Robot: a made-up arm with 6 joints. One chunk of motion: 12 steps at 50 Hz.
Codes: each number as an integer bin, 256 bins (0 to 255) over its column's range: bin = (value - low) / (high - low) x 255, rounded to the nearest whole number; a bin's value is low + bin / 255 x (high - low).
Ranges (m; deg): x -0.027..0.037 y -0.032..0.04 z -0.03..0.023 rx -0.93..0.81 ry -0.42..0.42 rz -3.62..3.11
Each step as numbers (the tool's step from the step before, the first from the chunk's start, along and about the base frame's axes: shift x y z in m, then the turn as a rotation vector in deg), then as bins.
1 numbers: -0.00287 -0.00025 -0.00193 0.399 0.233 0.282
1 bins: 96 112 135 195 198 148
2 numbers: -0.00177 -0.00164 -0.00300 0.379 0.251 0.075
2 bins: 101 108 130 192 204 140
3 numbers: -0.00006 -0.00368 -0.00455 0.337 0.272 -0.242
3 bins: 107 100 122 186 210 128
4 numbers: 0.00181 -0.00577 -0.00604 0.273 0.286 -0.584
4 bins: 115 93 115 176 214 115
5 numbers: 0.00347 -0.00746 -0.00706 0.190 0.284 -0.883
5 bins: 121 87 110 164 214 104
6 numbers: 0.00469 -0.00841 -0.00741 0.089 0.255 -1.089
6 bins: 126 84 109 149 205 96
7 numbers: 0.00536 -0.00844 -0.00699 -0.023 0.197 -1.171
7 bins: 129 83 111 133 187 93
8 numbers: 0.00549 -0.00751 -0.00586 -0.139 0.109 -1.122
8 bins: 129 87 116 116 161 95
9 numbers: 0.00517 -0.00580 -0.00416 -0.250 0.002 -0.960
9 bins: 128 93 124 100 128 101
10 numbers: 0.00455 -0.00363 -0.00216 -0.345 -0.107 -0.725
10 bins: 126 100 134 86 95 110
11 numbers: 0.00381 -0.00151 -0.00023 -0.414 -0.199 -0.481
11 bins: 123 108 143 76 67 119
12 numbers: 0.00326 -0.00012 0.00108 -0.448 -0.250 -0.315
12 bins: 121 113 150 71 52 125
